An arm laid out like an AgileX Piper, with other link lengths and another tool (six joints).
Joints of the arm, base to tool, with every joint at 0 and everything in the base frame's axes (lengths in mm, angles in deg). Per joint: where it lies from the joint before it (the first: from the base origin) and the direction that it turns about. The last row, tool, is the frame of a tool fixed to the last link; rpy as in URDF.
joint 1: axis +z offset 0 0 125.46
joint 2: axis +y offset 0 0 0
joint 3: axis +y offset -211.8 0 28.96
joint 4: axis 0.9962 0 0.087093 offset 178.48 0 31.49
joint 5: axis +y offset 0 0 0
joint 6: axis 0.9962 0 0.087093 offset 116.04 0 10.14
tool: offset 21.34 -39 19.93 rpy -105.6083 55.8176 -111.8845
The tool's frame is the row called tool.
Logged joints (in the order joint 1, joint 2, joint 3, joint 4, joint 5, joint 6), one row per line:
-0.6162 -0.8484 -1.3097 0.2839 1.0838 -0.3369
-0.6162 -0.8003 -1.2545 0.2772 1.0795 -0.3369
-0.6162 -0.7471 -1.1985 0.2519 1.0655 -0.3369
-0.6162 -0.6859 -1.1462 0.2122 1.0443 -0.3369
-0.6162 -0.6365 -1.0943 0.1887 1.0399 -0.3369
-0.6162 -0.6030 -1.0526 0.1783 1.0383 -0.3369
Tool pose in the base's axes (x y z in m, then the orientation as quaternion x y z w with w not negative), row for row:
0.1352 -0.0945 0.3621 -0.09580 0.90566 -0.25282 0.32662
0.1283 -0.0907 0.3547 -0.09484 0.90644 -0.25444 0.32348
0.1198 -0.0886 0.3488 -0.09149 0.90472 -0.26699 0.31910
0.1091 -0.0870 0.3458 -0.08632 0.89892 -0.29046 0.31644
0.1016 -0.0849 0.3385 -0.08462 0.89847 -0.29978 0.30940
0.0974 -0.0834 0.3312 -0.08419 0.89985 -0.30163 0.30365
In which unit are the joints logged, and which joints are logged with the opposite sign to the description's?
The joints are logged in radians. Opposite sign: joint 2.
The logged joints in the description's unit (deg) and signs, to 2 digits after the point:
-35.31 48.61 -75.04 16.27 62.10 -19.30
-35.31 45.85 -71.88 15.88 61.85 -19.30
-35.31 42.81 -68.67 14.43 61.05 -19.30
-35.31 39.30 -65.67 12.16 59.83 -19.30
-35.31 36.47 -62.70 10.81 59.58 -19.30
-35.31 34.55 -60.31 10.22 59.49 -19.30

